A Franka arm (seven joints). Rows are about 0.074 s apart.
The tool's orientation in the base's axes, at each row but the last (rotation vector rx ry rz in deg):
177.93, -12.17, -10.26
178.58, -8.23, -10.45
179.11, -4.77, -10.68
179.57, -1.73, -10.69
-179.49, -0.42, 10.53
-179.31, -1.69, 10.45
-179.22, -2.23, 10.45
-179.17, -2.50, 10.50
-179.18, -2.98, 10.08
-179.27, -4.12, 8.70
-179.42, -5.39, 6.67
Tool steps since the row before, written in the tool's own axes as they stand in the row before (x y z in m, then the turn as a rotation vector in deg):
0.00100, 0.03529, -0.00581, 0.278, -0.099, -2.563
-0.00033, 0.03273, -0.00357, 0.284, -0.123, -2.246
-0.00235, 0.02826, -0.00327, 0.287, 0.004, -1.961
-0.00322, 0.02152, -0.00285, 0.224, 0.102, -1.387
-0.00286, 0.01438, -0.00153, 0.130, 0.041, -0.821
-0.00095, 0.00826, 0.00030, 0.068, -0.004, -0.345
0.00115, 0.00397, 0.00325, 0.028, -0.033, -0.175
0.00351, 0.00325, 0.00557, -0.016, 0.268, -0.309
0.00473, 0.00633, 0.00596, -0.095, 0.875, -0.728
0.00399, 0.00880, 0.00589, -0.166, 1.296, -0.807
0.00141, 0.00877, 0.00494, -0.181, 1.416, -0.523
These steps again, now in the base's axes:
-0.00308, -0.03500, 0.00677, 0.584, 0.100, 2.511
-0.00288, -0.03252, 0.00429, 0.555, 0.120, 2.195
-0.00342, -0.02807, 0.00386, 0.518, -0.008, 1.913
-0.00327, -0.02145, 0.00328, 0.385, -0.105, 1.351
-0.00260, -0.01440, 0.00180, 0.225, -0.043, 0.800
-0.00083, -0.00827, -0.00025, 0.108, 0.003, 0.335
0.00086, -0.00392, -0.00340, 0.047, 0.033, 0.171
0.00292, -0.00311, -0.00598, 0.028, -0.271, 0.306
0.00424, -0.00613, -0.00652, 0.016, -0.883, 0.725
0.00380, -0.00857, -0.00634, -0.028, -1.307, 0.806
0.00156, -0.00865, -0.00511, -0.057, -1.427, 0.523

